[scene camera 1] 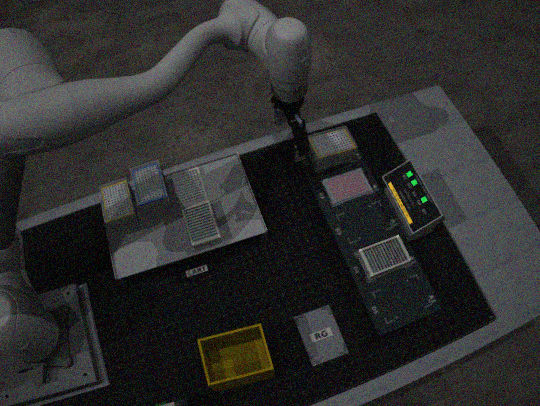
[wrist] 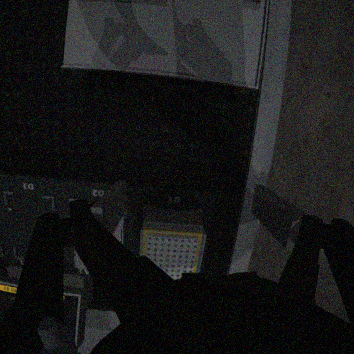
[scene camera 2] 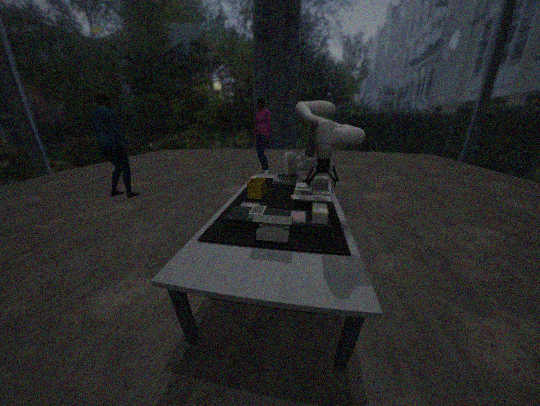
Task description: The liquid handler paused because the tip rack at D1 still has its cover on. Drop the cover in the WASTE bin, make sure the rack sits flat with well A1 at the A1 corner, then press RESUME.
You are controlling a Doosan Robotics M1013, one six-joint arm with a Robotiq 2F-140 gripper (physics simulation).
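Places are measured from the arm's base along level axes (x ahead, y up, z right), in centimetres.
Where they show: gripper, fingertip midpoint: (scene camera 1: 289,141) (wrist: 190,196) (scene camera 2: 321,192); arm's base at its link origin: (scene camera 1: 42,339) (scene camera 2: 288,177).
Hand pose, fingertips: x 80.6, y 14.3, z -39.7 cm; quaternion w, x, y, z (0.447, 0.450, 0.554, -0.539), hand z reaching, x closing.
Observation:
Things, the pixels of their top centre, and the offset from my fingertips. "spot": a spot on its surface instead.
- tip rack at its top centre: (wrist: 169,271) (scene camera 1: 332,140) (scene camera 2: 320,206) dx +13.2, dy -4.5, dz -0.9 cm
- yellow bin at its top centre: (scene camera 1: 234,354) (scene camera 2: 256,180) dx -25.7, dy -4.0, dz +54.6 cm
- control panel at a spot on its surface: (scene camera 1: 416,205) spot: dx +30.7, dy -5.5, dz +25.1 cm
- pink plate at its top centre: (wrist: 96,241) (scene camera 1: 347,184) (scene camera 2: 298,215) dx +14.9, dy -10.7, dz +11.4 cm
- slatted white rack at its top centre: (scene camera 1: 385,255) (scene camera 2: 257,209) dx +18.3, dy -9.0, dz +36.0 cm
- CART tray at its top centre: (scene camera 1: 178,212) (scene camera 2: 311,190) dx -35.2, dy -10.9, dz +9.4 cm
- grey RG pad at its top centre: (scene camera 1: 321,334) dx -3.0, dy -16.1, dz +51.5 cm
The tip rack (scene camera 1: 333,143) (scene camera 2: 320,214) (wrist: 172,251) stands at D1 at the end of the deck, its dotted top edged in yellow. The picture is too dark to make out its clear cover or the A1 mark. My gripper (scene camera 1: 290,137) (scene camera 2: 322,180) (wrist: 190,196) is open and empty, above and beside the rack on its cart side. The yellow bin (scene camera 1: 241,380) (scene camera 2: 257,188) stands near the table's far long edge from the rack; its WASTE label cannot be read. The control panel (scene camera 1: 416,205) beside the deck shows green buttons; which is RESUME cannot be read.
A pink plate (scene camera 1: 348,186) (scene camera 2: 298,216) sits at D2, next to the rack. A slatted white rack (scene camera 1: 385,256) sits further along the deck. The CART tray (scene camera 1: 135,262) (wrist: 150,62) holds yellow-edged, blue-edged and white racks. A grey RG pad (scene camera 1: 320,317) lies beside the bin.

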